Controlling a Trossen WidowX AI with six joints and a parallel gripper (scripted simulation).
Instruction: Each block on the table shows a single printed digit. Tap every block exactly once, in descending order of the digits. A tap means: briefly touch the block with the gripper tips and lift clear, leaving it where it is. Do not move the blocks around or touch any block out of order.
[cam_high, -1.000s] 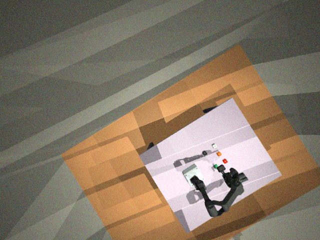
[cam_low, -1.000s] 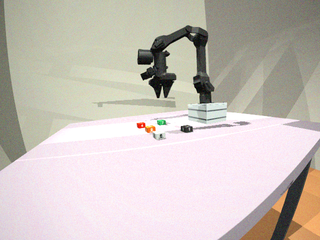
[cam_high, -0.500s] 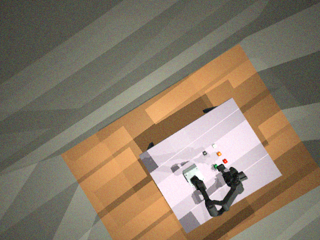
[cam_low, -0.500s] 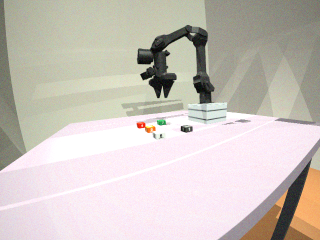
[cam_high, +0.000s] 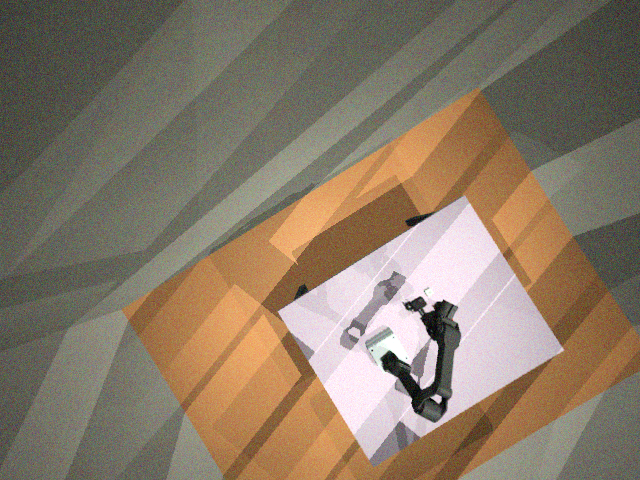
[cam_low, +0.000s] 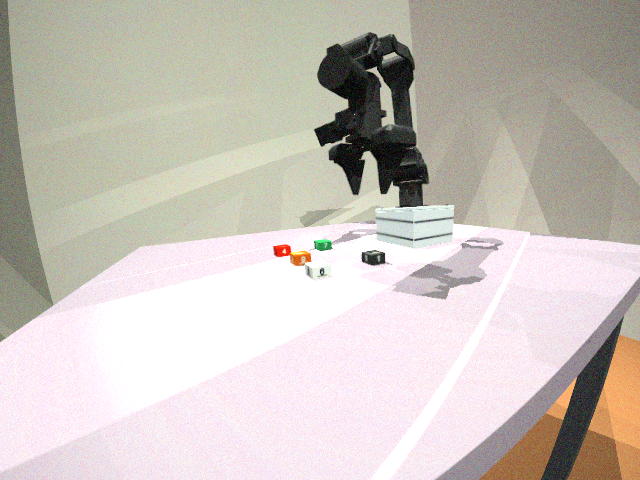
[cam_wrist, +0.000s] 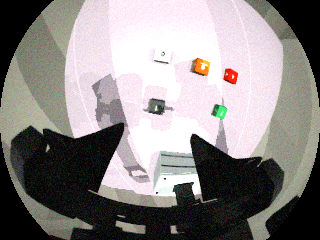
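Now: the orange block 120 mm below my gripper tip, 100 mm to the right of it and 90 mm ahead of it. Round my gripper tip: black block (120 mm below); green block (170 mm to the right, 120 mm below, 10 mm behind); white block (120 mm below, 110 mm ahead, 10 mm to the right).
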